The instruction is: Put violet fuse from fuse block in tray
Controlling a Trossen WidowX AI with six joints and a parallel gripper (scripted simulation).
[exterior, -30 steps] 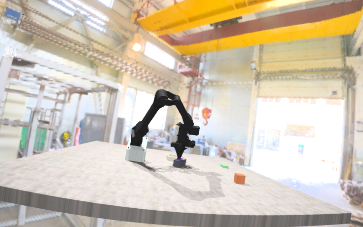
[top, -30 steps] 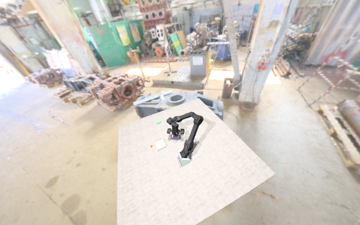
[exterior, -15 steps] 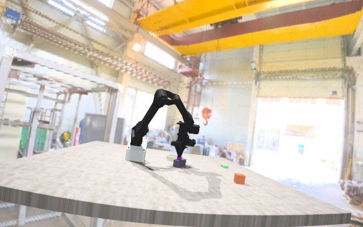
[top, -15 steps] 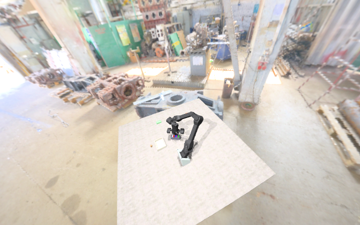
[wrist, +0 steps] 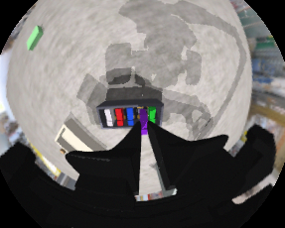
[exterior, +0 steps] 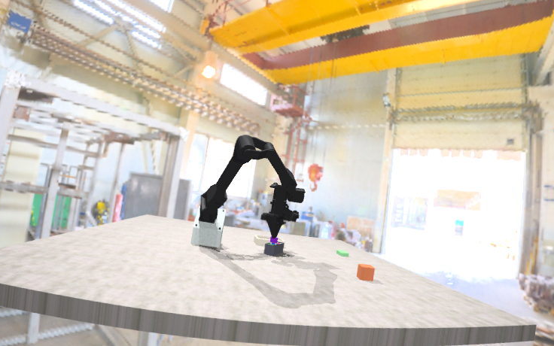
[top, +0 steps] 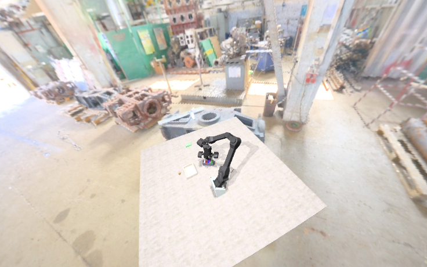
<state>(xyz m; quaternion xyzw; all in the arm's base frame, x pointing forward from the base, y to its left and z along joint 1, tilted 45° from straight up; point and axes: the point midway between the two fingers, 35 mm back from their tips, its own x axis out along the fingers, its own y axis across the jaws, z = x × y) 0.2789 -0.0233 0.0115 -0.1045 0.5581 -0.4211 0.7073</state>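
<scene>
Right now the tray is 210 mm to the left of my gripper tip and 60 mm below it. The rest, counted from my gripper tip: violet fuse 10 mm below; then orange cube 290 mm ahead, 250 mm to the right, 40 mm below; then green block 350 mm ahead, 150 mm to the left, 50 mm below.
</scene>
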